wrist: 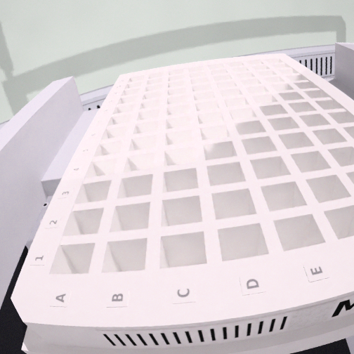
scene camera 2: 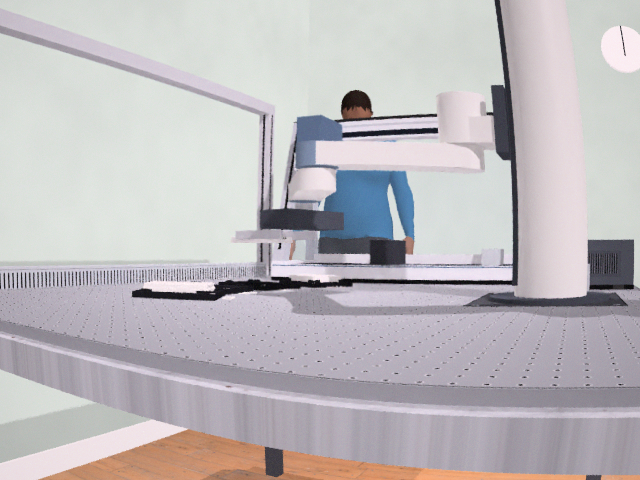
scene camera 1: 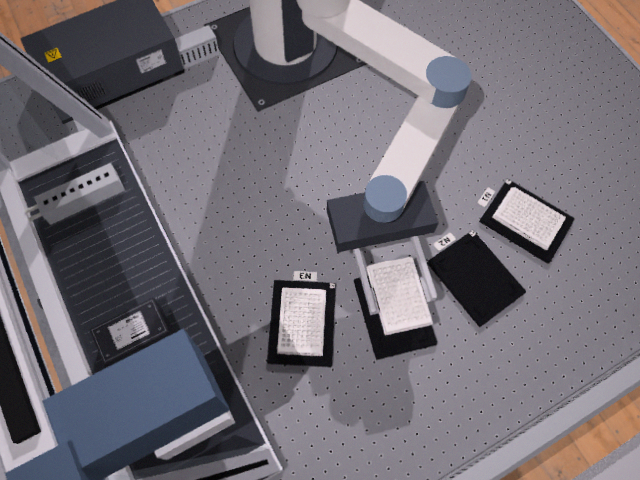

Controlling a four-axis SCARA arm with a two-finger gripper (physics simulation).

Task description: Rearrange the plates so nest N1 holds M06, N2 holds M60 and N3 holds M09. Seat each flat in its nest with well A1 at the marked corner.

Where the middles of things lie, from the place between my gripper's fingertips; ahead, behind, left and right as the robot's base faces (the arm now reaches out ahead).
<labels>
I see my gripper 2 cm past the out nest (scene camera 1: 402, 342), 1 cm to the right of it and 12 cm above it. The rest, counted from my hand: nest N1 (scene camera 1: 501, 229) (5 cm behind, 36 cm to the left, 12 cm below); then nest N3 (scene camera 1: 302, 360) (9 cm behind, 15 cm to the right, 12 cm below); then nest N2 (scene camera 1: 475, 276) (19 cm to the left, 12 cm below).
</labels>
